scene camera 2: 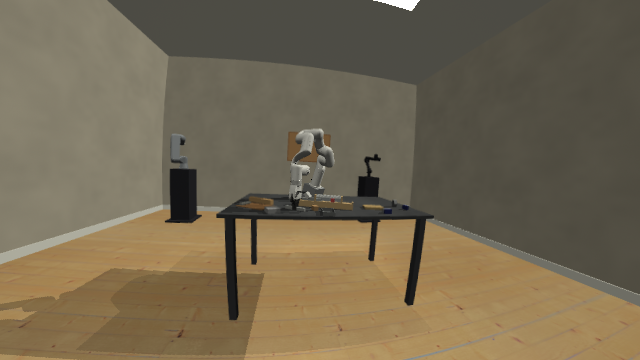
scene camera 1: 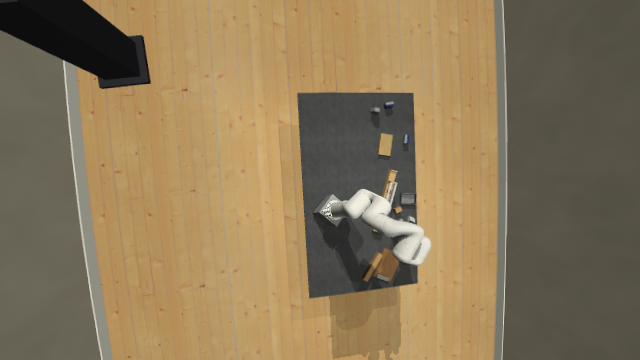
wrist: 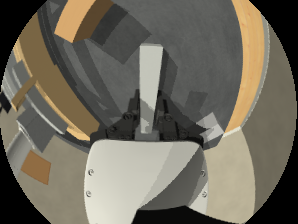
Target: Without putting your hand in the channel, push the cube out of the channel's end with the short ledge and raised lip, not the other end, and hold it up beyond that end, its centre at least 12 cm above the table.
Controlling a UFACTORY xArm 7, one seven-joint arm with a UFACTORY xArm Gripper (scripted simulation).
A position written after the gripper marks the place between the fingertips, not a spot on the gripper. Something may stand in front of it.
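A pale grey stick [wrist: 150, 54] is visible, as is the gripper [wrist: 147, 97], and the scene also has another pale grey stick [wrist: 34, 97].
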